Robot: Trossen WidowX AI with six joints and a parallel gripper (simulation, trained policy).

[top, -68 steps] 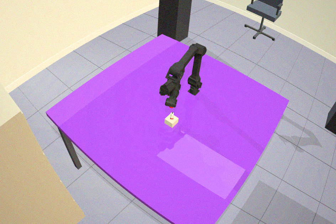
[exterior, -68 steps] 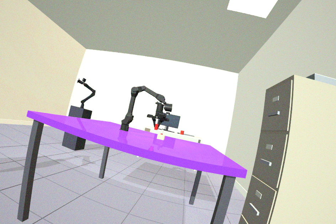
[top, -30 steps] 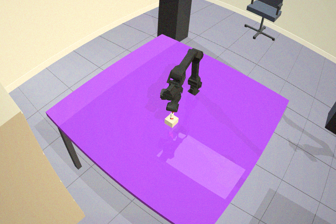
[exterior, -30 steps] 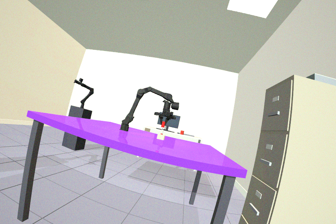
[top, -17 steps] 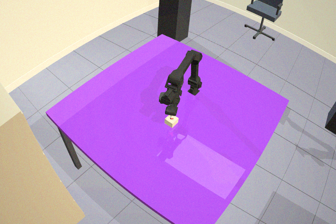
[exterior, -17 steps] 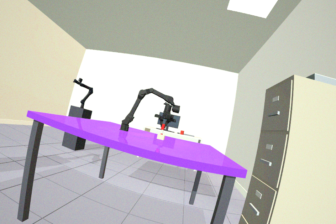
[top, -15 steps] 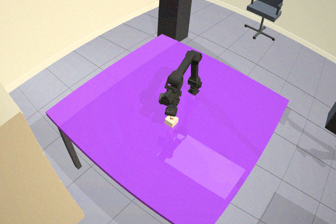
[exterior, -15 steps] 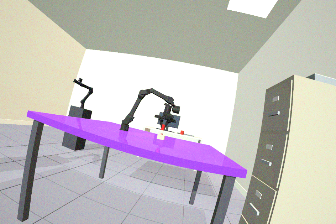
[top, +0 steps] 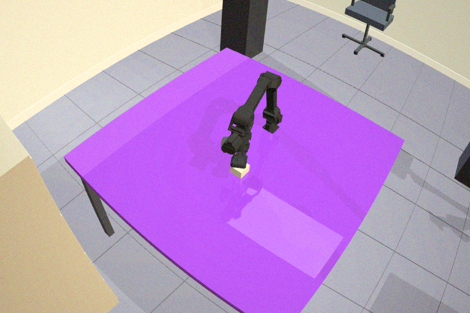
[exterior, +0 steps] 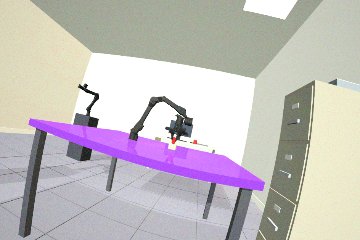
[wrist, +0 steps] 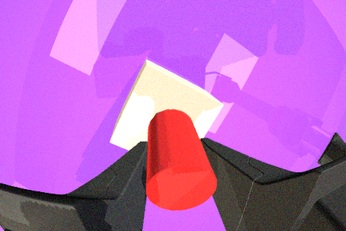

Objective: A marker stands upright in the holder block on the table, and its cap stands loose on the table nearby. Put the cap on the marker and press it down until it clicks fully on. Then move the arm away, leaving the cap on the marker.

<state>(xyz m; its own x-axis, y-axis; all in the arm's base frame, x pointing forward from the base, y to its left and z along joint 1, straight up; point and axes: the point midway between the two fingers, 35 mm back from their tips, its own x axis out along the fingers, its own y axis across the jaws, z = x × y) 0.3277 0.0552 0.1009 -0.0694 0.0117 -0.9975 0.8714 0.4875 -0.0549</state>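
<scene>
Right now the red cap is 1 cm above my gripper tip. Also, from my gripper tip: cream holder block 5 cm below.
</scene>
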